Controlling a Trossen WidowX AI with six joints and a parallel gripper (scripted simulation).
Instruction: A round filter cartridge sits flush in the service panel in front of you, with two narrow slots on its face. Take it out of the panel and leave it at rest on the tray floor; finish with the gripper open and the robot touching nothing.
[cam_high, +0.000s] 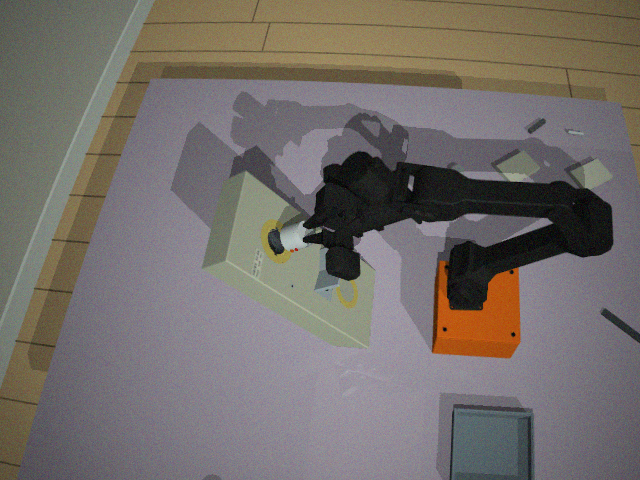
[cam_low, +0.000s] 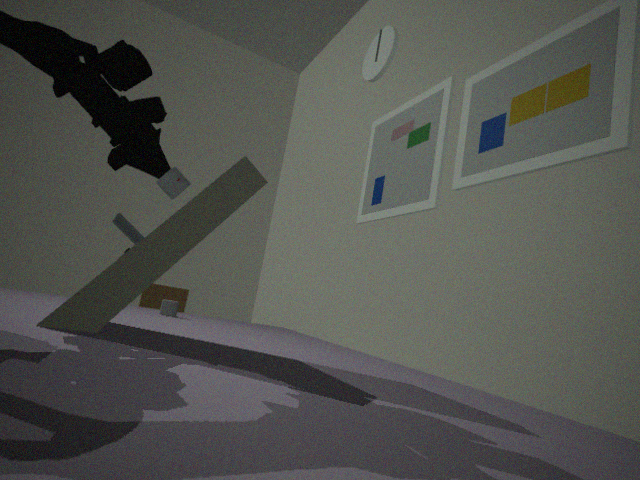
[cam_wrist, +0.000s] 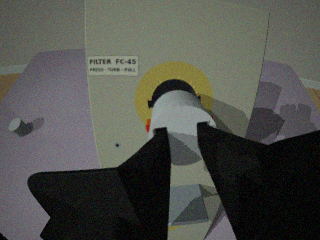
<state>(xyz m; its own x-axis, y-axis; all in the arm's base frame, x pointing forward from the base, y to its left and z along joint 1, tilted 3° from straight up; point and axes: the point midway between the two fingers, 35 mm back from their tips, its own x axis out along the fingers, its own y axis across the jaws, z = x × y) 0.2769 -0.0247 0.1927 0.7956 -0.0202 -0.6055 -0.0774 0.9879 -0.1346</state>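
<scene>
Now: the service panel 20 mm ahead of my gripper tip and 110 mm below it. From my gripper tip the other things lie so: grey tray (350 mm behind, 310 mm to the left, 260 mm below); round filter cartridge (10 mm ahead, 10 mm below).
</scene>
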